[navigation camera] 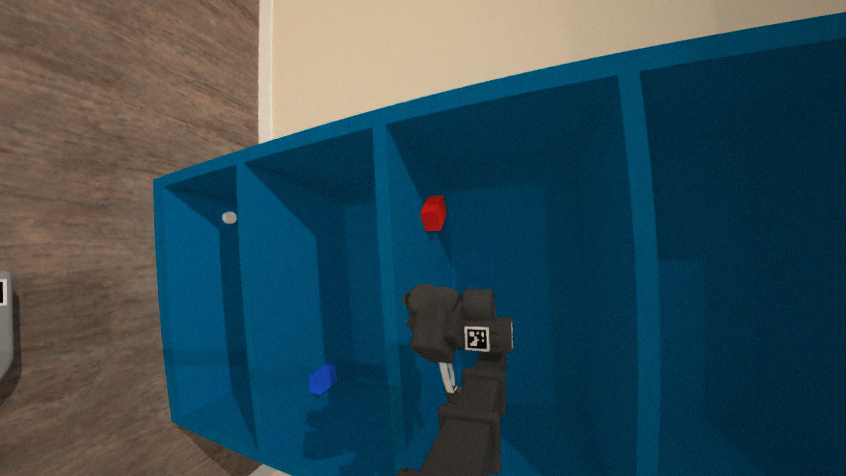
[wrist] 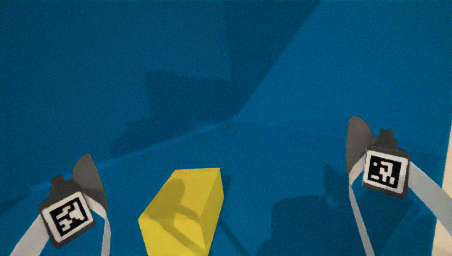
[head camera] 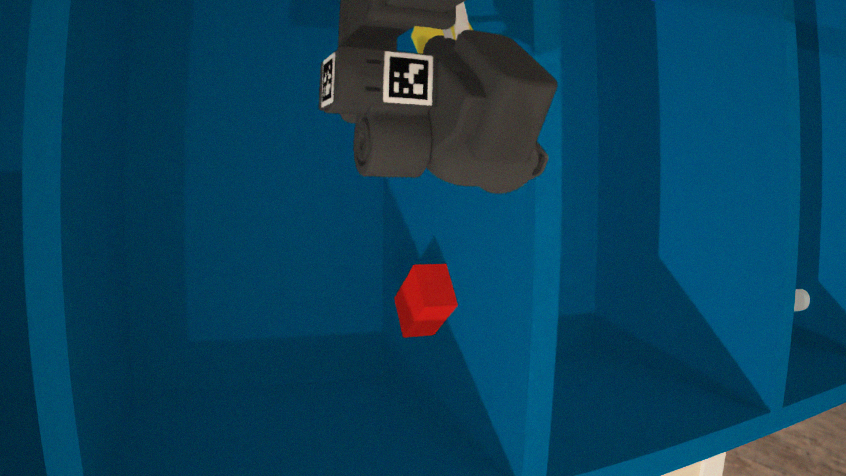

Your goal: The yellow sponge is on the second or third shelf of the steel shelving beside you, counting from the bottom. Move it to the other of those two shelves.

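Frame: origin at the robot's base, x right, y down, z ahead, level; metres.
Seen in the pictures: gripper, fingertip midpoint: (navigation camera: 461, 351) (wrist: 223, 154).
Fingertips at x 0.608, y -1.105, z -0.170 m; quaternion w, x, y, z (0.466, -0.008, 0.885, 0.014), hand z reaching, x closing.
Observation:
A point is followed by its place in that frame.
The yellow sponge (head camera: 421, 37) {x 0.721, y -1.036, z -0.179 m} (wrist: 204, 192) {x 0.679, y -1.036, z -0.185 m} lies on the third shelf from the bottom of the blue shelving (head camera: 547, 266) {x 0.525, y -0.974, z 0.082 m} (navigation camera: 646, 236) {x 0.526, y -1.434, z 0.059 m}. In the head view it is mostly hidden behind the gripper; in the navigation view it does not show. In the wrist view it stands low and left of the middle, its lower end cut off by the frame edge. My gripper (wrist: 223, 154) {x 0.608, y -1.105, z -0.170 m} is open, its fingers wide apart, inside the third-shelf compartment. The sponge shows between and below the fingertips, nearer the left finger, with no finger touching it.
A red block (head camera: 427, 300) {x 0.694, y -1.030, z 0.146 m} (navigation camera: 433, 213) {x 0.692, y -1.028, z 0.150 m} lies on the same shelf. A blue block (navigation camera: 322, 379) {x 0.751, y -0.579, z -0.374 m} is on the second shelf. A white object (head camera: 801, 299) {x 0.740, y -0.100, z 0.225 m} (navigation camera: 228, 217) {x 0.744, y -0.100, z 0.230 m} is on the lowest shelf. Shelf boards and side panels enclose the gripper. A beige wall (navigation camera: 443, 47) {x 0.967, y -1.012, z 0.831 m} stands beside the shelving.

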